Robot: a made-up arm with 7 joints.
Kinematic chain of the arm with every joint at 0, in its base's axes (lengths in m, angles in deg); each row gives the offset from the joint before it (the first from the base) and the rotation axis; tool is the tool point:
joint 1: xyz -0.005 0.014 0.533 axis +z
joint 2: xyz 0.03 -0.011 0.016 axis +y
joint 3: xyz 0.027 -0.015 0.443 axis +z
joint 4: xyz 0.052 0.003 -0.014 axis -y
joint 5: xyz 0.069 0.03 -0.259 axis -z
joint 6: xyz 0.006 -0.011 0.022 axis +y
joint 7: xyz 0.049 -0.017 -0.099 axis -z
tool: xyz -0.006 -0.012 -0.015
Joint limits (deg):
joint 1: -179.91..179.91
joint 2: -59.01..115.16
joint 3: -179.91..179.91
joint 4: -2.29..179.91
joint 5: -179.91..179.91
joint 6: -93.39..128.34
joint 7: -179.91..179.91
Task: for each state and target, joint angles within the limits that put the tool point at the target. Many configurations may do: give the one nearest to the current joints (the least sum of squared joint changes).
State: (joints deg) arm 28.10 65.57 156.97 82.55 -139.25 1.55 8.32
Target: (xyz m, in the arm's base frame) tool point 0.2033 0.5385 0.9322
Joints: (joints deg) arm 48.96 82.82 136.94 96.64 -136.64 10.25 8.91
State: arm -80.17 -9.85 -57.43 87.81 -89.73 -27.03 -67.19
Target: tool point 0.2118 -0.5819 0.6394
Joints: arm -57.16 36.98 -37.63 72.32 -95.58 -27.52 -67.85
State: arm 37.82 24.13 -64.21 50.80 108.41 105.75 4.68
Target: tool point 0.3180 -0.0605 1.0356
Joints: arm 32.12 -10.99 -65.15 71.83 117.33 111.66 5.62
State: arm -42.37 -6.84 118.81 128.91 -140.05 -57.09 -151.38
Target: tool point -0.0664 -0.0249 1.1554
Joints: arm -35.58 16.23 154.67 132.02 -131.90 -74.69 -149.43
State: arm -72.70 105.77 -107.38 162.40 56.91 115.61 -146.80
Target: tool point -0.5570 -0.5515 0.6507
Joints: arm -118.70 77.77 -113.31 159.26 61.33 74.90 -144.36
